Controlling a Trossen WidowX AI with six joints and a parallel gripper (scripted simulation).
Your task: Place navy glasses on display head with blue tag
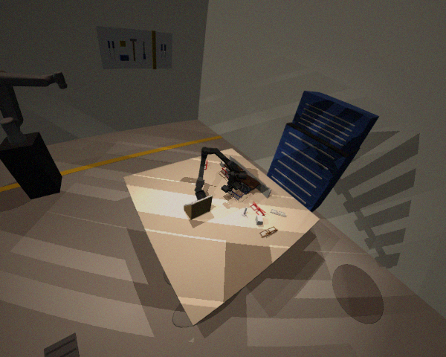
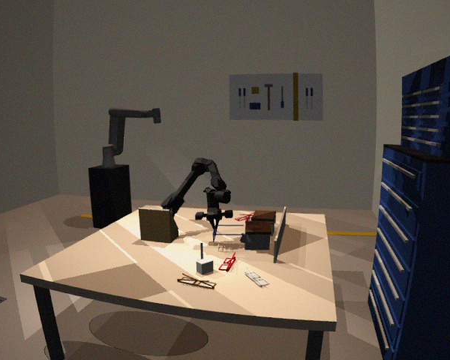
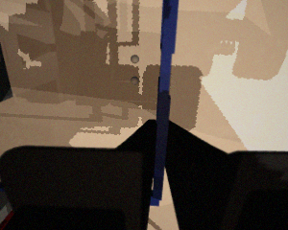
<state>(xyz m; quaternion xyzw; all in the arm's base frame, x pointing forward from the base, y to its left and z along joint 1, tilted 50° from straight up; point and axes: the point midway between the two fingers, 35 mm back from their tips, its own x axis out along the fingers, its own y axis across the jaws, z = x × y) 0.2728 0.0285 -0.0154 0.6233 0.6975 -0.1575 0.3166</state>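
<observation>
Right now my gripper tip is 190 mm short of the dark display head, 10 mm to the right of it and 10 mm above it. Round my gripper tip: upright panel (310 mm ahead, 130 mm to the left, 10 mm below).
</observation>
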